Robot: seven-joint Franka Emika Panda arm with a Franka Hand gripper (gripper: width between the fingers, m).
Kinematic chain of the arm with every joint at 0, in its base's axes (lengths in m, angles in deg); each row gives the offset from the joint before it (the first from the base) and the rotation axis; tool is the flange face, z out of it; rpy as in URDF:
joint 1: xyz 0 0 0.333 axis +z
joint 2: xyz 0 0 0 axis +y
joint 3: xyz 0 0 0.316 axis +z
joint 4: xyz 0.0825 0 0 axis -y
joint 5: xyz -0.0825 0 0.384 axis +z
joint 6: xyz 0 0 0 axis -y
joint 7: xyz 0.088 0 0 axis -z
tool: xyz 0 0 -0.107 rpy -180 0 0
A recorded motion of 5 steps. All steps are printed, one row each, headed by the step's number.
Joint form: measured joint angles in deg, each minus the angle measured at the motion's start. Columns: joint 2, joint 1, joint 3, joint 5, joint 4, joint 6, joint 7.
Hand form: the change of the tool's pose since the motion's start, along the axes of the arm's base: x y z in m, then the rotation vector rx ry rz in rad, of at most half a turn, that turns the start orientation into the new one. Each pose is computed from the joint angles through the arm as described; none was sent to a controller.
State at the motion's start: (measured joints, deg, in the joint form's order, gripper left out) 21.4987 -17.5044 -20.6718 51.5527 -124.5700 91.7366 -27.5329
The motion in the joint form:
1: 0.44 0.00 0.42 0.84 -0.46 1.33 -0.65
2: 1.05 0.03 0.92 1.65 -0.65 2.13 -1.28
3: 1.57 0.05 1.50 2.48 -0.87 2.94 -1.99
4: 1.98 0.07 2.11 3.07 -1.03 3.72 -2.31
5: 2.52 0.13 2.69 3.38 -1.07 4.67 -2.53
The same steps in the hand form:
1: 0.0004 0.0023 -0.0066 -0.0065 -0.0067 -0.0092
2: 0.0019 0.0059 -0.0129 -0.0062 -0.0123 -0.0124
3: 0.0036 0.0100 -0.0187 -0.0058 -0.0203 -0.0143
4: 0.0055 0.0141 -0.0234 -0.0071 -0.0231 -0.0153
5: 0.0074 0.0176 -0.0288 -0.0136 -0.0224 -0.0135

